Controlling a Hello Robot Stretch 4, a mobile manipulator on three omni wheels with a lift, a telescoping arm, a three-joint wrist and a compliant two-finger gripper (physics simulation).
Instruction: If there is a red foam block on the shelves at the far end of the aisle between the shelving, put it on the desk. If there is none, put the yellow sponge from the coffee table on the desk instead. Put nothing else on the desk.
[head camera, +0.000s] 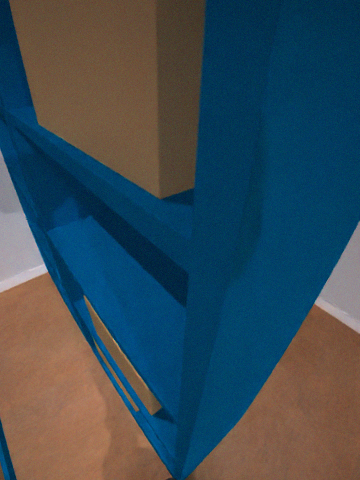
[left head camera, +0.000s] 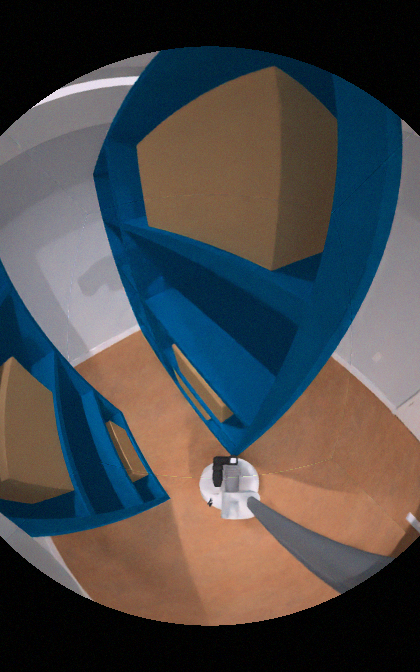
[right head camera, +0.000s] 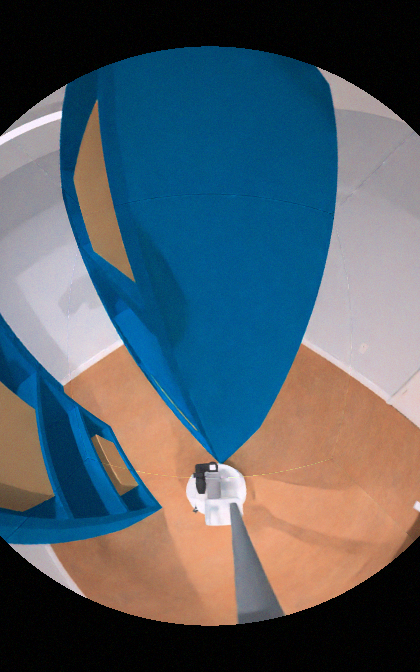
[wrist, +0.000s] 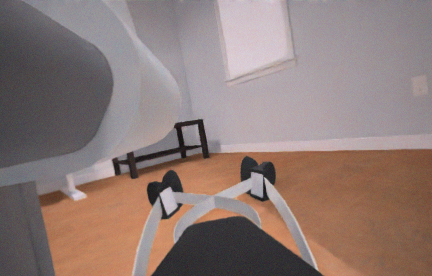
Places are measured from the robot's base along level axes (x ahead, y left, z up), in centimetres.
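Where they show: gripper, fingertip midpoint: (wrist: 211, 178).
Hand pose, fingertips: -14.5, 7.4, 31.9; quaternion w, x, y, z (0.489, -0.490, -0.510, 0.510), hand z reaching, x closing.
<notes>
Each offset is from my fingertips to the top centre of the thing, as dx, dy, dz. "spot": to the spot under its first point.
The right blue shelf unit (head camera: 300, 150) (left head camera: 367, 200) (right head camera: 225, 200) stands very close in front, its side panel large in the head views. The left blue shelf unit (left head camera: 75, 525) (right head camera: 75, 532) stands across the aisle. The far shelves are seen too steeply to make out what they hold; no red block shows. In the wrist view, my gripper (wrist: 211, 178) is open and empty, away from the shelves, with floor behind it. The dark coffee table (wrist: 204, 139) is partly hidden behind the arm; the yellow sponge does not show. A white desk foot (wrist: 74, 193) shows at the left.
A large tan box @(spot: +52.3, +0.6, +117.7) (head camera: 100, 100) (left head camera: 215, 175) (right head camera: 105, 215) fills a near compartment of the right unit. A lower tan box @(+78.1, +3.1, +45.8) (head camera: 125, 365) (left head camera: 205, 392) lies below. My base (left head camera: 240, 505) (right head camera: 225, 515) is beside the right unit's near bottom corner. The aisle floor (left head camera: 135, 400) (right head camera: 115, 390) lies to the left.
</notes>
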